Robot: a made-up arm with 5 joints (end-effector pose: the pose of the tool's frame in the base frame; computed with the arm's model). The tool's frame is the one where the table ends.
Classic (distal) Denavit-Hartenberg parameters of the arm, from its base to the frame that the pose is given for. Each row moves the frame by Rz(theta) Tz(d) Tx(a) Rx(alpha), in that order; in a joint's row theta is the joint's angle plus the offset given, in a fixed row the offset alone. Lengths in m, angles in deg.
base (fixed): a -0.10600, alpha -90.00, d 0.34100, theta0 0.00
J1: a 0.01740, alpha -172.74, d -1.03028, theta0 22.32
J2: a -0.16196, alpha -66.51, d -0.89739, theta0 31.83
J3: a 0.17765, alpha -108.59, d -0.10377, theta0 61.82
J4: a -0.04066, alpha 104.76, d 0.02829, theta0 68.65
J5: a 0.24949, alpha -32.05, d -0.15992, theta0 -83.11
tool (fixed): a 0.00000, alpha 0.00, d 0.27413, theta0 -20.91
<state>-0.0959 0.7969 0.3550 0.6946 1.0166</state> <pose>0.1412 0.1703 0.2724 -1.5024 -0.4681 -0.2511</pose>
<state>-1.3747 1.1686 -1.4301 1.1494 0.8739</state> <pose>0.0659 -0.0846 0.6567 -0.0634 -0.0413 -0.4913</pose>
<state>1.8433 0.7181 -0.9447 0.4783 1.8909</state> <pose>-0.0943 0.1785 0.0340 2.7178 0.7627 2.8762</pose>
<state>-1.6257 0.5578 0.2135 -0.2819 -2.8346</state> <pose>-0.0772 -0.0021 0.0101 -2.5340 0.8651 0.9929</pose>
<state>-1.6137 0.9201 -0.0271 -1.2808 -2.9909</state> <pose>0.1628 -0.0209 0.2755 2.4467 0.6821 0.7113</pose>
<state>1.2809 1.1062 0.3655 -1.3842 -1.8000</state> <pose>-0.0828 -0.2262 0.1785 -0.7401 0.3433 -2.2282</pose>
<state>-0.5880 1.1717 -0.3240 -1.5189 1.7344</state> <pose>-0.2085 0.2324 0.3339 -2.8862 -0.3596 2.7563</pose>
